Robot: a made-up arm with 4 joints. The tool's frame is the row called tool. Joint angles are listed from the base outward. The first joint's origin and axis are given. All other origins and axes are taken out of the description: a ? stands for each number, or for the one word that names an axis. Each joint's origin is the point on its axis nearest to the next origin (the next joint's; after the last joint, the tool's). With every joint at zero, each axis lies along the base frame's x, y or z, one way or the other. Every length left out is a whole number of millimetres.
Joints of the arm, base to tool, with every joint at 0 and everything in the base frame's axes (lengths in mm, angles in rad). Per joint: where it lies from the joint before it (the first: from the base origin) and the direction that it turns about. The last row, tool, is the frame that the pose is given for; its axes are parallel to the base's.
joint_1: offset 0 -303 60 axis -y
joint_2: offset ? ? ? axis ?
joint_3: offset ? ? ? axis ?
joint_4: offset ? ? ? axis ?
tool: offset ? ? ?
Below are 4 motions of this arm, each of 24 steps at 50 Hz.
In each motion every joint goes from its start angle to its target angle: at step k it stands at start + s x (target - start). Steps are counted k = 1, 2, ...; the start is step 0. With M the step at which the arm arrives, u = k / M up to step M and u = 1 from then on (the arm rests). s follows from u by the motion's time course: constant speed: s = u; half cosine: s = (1 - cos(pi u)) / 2; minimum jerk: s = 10 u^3 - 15 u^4 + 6 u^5.
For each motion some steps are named. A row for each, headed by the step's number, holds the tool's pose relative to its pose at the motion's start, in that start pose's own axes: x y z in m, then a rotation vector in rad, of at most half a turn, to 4 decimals.
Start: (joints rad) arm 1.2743 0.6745 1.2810 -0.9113
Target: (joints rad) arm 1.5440 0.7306 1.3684 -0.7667
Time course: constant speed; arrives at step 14
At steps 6, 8, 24:
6: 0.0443 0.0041 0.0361 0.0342 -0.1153 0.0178
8: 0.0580 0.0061 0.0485 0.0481 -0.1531 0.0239
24: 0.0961 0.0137 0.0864 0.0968 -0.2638 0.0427

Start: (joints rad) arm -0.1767 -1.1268 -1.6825 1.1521
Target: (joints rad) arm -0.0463 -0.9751 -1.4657 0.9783
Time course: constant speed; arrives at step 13
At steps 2, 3, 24:
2: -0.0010 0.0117 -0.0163 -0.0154 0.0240 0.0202
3: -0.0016 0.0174 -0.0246 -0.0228 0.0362 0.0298
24: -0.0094 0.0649 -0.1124 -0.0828 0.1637 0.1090

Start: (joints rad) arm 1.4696 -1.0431 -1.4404 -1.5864
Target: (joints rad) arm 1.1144 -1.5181 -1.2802 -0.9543
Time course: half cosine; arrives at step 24
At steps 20, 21, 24:
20: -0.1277 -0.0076 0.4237 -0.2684 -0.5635 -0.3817
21: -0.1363 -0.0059 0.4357 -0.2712 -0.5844 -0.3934
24: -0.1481 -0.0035 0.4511 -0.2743 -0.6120 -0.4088

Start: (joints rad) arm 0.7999 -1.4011 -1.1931 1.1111
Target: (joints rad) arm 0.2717 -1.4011 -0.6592 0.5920
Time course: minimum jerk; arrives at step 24
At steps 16, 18, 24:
16: -0.1278 0.2082 -0.0307 0.4866 0.6863 0.4458
18: -0.1510 0.2344 -0.0134 0.5730 0.7663 0.4969
24: -0.1724 0.2582 0.0088 0.6617 0.8410 0.5432

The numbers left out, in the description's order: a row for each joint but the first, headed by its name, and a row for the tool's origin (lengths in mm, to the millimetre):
joint_2: xyz -73 0 -299, axis -z
joint_3: xyz 191 106 0, axis +x
joint_4: xyz 0 55 -112, axis -z
tool: xyz 374 -102 0

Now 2 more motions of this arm.
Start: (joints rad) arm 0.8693 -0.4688 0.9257 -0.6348
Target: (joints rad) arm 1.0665 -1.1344 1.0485 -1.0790
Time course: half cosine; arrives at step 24
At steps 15, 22, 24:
15: -0.0818 0.3213 -0.1189 0.2253 0.2313 0.6515
22: -0.1801 0.4277 -0.1387 0.3443 0.3343 0.9031
24: -0.1866 0.4330 -0.1391 0.3518 0.3404 0.9173

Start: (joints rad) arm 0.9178 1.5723 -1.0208 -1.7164
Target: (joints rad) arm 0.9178 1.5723 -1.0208 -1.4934
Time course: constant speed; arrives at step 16
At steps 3, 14, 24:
3: -0.0046 -0.0155 0.0000 0.0000 0.0000 -0.0418
14: -0.0269 -0.0706 0.0000 0.0000 0.0000 -0.1951
24: -0.0318 -0.0802 0.0000 0.0000 0.0000 -0.2230

